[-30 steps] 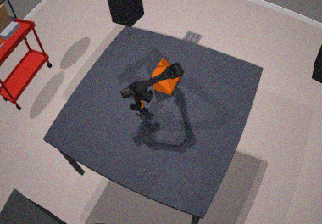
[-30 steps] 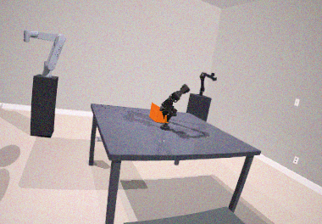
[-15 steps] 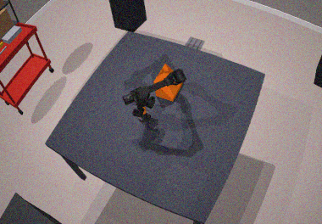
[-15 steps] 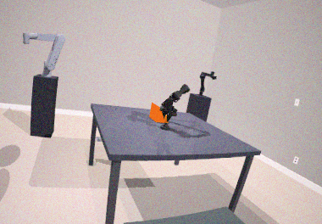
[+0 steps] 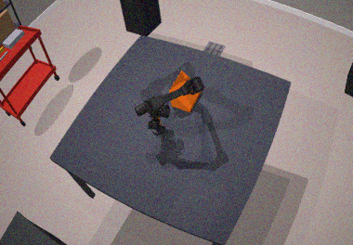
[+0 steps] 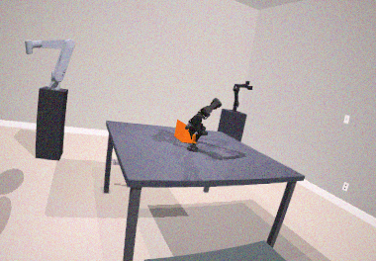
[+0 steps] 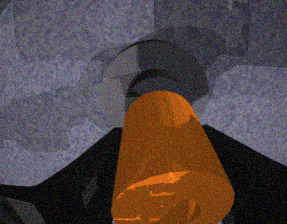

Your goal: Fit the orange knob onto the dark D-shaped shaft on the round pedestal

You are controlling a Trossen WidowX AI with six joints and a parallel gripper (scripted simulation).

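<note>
Right now the orange knob is 20 mm above my gripper tip. The rest, counted from my gripper tip: round pedestal: 40 mm below.
</note>
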